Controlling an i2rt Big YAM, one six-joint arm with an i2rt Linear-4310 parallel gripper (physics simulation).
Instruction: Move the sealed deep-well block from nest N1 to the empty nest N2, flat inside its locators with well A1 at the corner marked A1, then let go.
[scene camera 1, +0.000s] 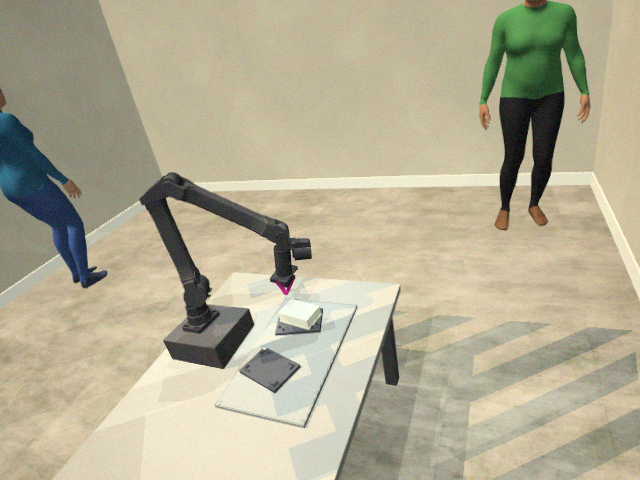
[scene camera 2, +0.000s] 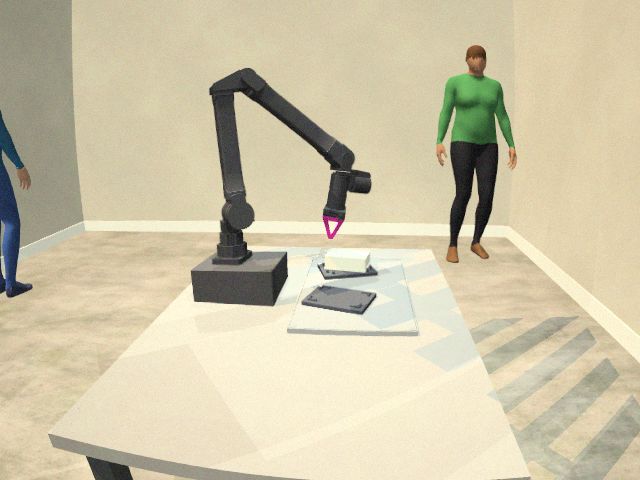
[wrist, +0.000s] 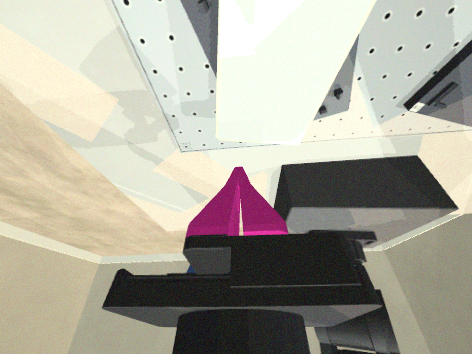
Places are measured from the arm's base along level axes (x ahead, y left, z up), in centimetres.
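Where they show: gripper, between the fingertips: (scene camera 1: 285, 294) (scene camera 2: 330, 238) (wrist: 239, 172); arm's base, origin of its link: (scene camera 1: 201, 322) (scene camera 2: 232, 259).
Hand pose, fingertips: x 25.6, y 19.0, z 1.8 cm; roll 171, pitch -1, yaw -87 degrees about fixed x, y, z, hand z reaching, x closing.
Note:
Each offset is from my fingertips to the top centre of the thing. Level surfaces: height alone.
The sealed deep-well block {dx +5.8, dy -2.9, dz -3.7 cm} (scene camera 1: 299, 313) (scene camera 2: 347, 260) (wrist: 280, 75), a pale cream box, sits on the dark plate of one nest {dx +5.7, dy -4.0, dz -6.9 cm} (scene camera 1: 289, 330) (scene camera 2: 336, 273) (wrist: 345, 92) toward the far end of the board. The other nest {dx +6.0, dy -27.1, dz -7.3 cm} (scene camera 1: 269, 368) (scene camera 2: 338, 299) (wrist: 450, 102), a dark plate with small corner locators, is empty and nearer the scene cameras. Which nest is N1 or N2 is not readable, nor is the A1 mark. My gripper (scene camera 1: 285, 293) (scene camera 2: 330, 237) (wrist: 239, 172), with magenta fingers, is shut and empty. It hangs above the block's level, a little to its far-left side in scene camera 1.
Both nests stand on a pale perforated board (scene camera 1: 330, 356) (scene camera 2: 392, 322) (wrist: 155, 85) on the table {dz -10.4 cm} (scene camera 1: 206, 439) (scene camera 2: 258, 403). The arm's dark base box (scene camera 1: 209, 335) (scene camera 2: 240, 279) (wrist: 365, 182) stands left of the board. Two people (scene camera 1: 532, 62) (scene camera 1: 31, 165) stand beyond the table.

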